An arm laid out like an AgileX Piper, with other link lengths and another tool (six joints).
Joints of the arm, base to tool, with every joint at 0 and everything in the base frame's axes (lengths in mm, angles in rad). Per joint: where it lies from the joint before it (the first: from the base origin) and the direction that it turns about. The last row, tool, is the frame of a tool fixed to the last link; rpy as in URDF.
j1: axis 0 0 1 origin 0.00 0.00 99.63
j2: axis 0 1 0 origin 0.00 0.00 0.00
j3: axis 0 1 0 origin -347.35 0.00 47.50
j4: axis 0.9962 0 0.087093 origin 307.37 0.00 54.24
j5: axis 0 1 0 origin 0.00 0.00 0.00
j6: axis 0.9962 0 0.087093 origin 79.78 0.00 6.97
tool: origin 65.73 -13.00 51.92 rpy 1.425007 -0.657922 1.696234
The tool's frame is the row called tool.
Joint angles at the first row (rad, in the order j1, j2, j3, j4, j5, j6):
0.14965 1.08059 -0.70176 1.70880 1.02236 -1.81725
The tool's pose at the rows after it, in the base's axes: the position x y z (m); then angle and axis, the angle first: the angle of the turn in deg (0 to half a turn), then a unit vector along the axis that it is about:
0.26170, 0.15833, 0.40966, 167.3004, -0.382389, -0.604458, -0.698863
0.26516, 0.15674, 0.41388, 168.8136, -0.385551, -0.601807, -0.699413
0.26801, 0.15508, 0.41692, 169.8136, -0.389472, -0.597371, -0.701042
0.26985, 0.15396, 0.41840, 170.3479, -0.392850, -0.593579, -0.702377
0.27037, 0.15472, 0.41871, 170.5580, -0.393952, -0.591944, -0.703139
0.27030, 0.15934, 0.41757, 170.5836, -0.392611, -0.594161, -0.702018
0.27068, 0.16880, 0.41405, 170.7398, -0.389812, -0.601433, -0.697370
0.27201, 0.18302, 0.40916, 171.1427, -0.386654, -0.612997, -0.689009
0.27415, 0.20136, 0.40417, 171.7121, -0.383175, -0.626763, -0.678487
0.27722, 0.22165, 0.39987, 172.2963, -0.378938, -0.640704, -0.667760
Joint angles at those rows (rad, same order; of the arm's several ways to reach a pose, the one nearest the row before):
0.14968 1.08059 -0.71944 1.70399 0.99310 -1.81765
0.14965 1.08058 -0.73294 1.70276 0.96729 -1.81794
0.14966 1.08059 -0.74111 1.70779 0.94713 -1.81797
0.15031 1.08059 -0.74449 1.71377 0.93370 -1.81809
0.15716 1.08087 -0.74477 1.72023 0.92259 -1.82164
0.17879 1.08478 -0.74477 1.72624 0.90453 -1.83125
0.21951 1.09567 -0.74586 1.73099 0.87046 -1.85080
0.27834 1.11473 -0.75265 1.73277 0.81725 -1.87480
0.35063 1.14222 -0.76790 1.73408 0.74927 -1.89930
0.42340 1.17770 -0.79202 1.73543 0.68106 -1.92185

